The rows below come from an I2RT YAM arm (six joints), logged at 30 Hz.
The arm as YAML. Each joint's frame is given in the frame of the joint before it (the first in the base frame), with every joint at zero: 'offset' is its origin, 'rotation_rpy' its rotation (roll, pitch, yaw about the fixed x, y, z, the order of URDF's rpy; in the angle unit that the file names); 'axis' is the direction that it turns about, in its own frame. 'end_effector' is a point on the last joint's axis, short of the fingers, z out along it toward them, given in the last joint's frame.
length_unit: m
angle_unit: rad
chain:
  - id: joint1
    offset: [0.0, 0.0, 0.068]
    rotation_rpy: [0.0, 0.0, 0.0]
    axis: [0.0, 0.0, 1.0]
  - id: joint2
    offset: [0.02, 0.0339, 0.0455]
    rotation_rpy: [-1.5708, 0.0, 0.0]
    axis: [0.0, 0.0, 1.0]
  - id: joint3
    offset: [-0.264, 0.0, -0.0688]
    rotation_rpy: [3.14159, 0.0, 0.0]
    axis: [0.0, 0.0, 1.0]
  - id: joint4
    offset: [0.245, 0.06, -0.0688]
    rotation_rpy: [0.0, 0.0, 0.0]
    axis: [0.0, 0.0, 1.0]
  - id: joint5
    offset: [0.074, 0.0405, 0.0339]
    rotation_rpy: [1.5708, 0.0, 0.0]
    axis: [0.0, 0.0, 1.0]
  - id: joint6
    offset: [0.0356, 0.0, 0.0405]
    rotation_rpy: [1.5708, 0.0, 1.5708]
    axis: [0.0, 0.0, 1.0]
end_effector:
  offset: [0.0, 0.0, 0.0]
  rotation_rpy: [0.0, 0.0, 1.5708]
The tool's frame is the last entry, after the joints.
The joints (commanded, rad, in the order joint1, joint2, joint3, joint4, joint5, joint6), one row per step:
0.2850 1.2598 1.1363 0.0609 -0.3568 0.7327
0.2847 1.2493 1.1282 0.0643 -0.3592 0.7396
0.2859 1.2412 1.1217 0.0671 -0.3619 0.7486
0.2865 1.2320 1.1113 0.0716 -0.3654 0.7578
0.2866 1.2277 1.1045 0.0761 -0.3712 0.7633
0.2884 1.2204 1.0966 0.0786 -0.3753 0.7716
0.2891 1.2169 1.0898 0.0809 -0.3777 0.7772
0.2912 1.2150 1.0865 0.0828 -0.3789 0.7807
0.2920 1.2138 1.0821 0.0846 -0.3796 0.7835
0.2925 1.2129 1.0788 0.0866 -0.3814 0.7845
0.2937 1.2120 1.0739 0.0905 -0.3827 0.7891
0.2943 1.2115 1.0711 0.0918 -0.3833 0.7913
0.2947 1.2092 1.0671 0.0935 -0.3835 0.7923
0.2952 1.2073 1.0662 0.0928 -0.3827 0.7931
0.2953 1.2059 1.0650 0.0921 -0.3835 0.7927
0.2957 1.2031 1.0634 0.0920 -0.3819 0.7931
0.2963 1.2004 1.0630 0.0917 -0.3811 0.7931
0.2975 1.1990 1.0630 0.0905 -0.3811 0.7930
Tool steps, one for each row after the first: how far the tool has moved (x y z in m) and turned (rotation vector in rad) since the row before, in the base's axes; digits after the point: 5 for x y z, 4 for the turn. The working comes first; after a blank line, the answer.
Tool pose at each row, in the base's axes (x y z in m, rotation vector in rad; the steps are taken from these numbers as rounded here):
0.28141 0.09541 0.38748 0.0975 1.7375 1.0553
0.27883 0.09464 0.38784 0.0999 1.7329 1.0628
0.27669 0.09447 0.38803 0.1030 1.7303 1.0730
0.27441 0.09411 0.38729 0.1065 1.7289 1.0833
0.27333 0.09402 0.38650 0.1058 1.7288 1.0921
0.27136 0.09412 0.38591 0.1075 1.7291 1.1029
0.27050 0.09415 0.38465 0.1102 1.7314 1.1092
0.26986 0.09463 0.38418 0.1103 1.7321 1.1143
0.26957 0.09481 0.38312 0.1120 1.7342 1.1173
0.26933 0.09494 0.38239 0.1111 1.7352 1.1197
0.26907 0.09527 0.38130 0.1131 1.7364 1.1249
0.26893 0.09543 0.38057 0.1144 1.7379 1.1272
0.26839 0.09539 0.37993 0.1148 1.7382 1.1284
0.26788 0.09536 0.38003 0.1156 1.7379 1.1288
0.26752 0.09530 0.37990 0.1147 1.7386 1.1291
0.26683 0.09516 0.38005 0.1156 1.7373 1.1286
0.26611 0.09509 0.38058 0.1150 1.7352 1.1287
0.26563 0.09529 0.38082 0.1138 1.7353 1.1296

-0.00258 -0.00077 0.00036 0.0073 -0.0013 0.0017
-0.00214 -0.00017 0.00019 0.0086 0.0012 0.0035
-0.00228 -0.00036 -0.00074 0.0084 0.0024 0.0037
-0.00108 -0.00009 -0.00079 0.0052 0.0015 0.0056
-0.00197 0.00010 -0.00059 0.0073 0.0033 0.0055
-0.00086 0.00003 -0.00126 0.0042 0.0044 0.0029
-0.00064 0.00048 -0.00047 0.0029 0.0018 0.0032
-0.00029 0.00018 -0.00106 0.0018 0.0031 0.0014
-0.00024 0.00013 -0.00073 0.0007 0.0010 0.0022
-0.00026 0.00033 -0.00109 0.0036 0.0030 0.0023
-0.00014 0.00016 -0.00073 0.0014 0.0023 0.0011
-0.00054 -0.00004 -0.00064 0.0008 0.0007 0.0006
-0.00051 -0.00003 0.00010 0.0007 0.0002 -0.0003
-0.00036 -0.00006 -0.00013 -0.0004 0.0003 0.0009
-0.00069 -0.00014 0.00015 0.0005 -0.0008 -0.0012
-0.00072 -0.00007 0.00053 0.0006 -0.0020 -0.0002
-0.00048 0.00020 0.00024 0.0000 -0.0002 0.0013

